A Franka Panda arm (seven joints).
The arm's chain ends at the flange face. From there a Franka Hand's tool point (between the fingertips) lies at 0.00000 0.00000 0.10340 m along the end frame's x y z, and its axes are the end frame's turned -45 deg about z.
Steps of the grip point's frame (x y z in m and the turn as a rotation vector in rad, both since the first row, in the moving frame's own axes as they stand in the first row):
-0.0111 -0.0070 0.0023 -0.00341 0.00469 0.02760
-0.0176 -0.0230 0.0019 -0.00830 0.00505 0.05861
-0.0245 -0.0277 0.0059 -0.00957 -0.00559 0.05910
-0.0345 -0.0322 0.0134 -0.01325 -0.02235 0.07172
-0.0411 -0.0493 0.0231 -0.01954 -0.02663 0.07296
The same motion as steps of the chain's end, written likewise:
-0.0134 0.0030 0.0023 0.00091 0.00573 0.02760
-0.0297 -0.0041 0.0019 -0.00230 0.00944 0.05861
-0.0372 -0.0034 0.0059 -0.01072 0.00281 0.05910
-0.0464 -0.0010 0.0134 -0.02517 -0.00643 0.07172
-0.0633 -0.0092 0.0232 -0.03265 -0.00501 0.07296

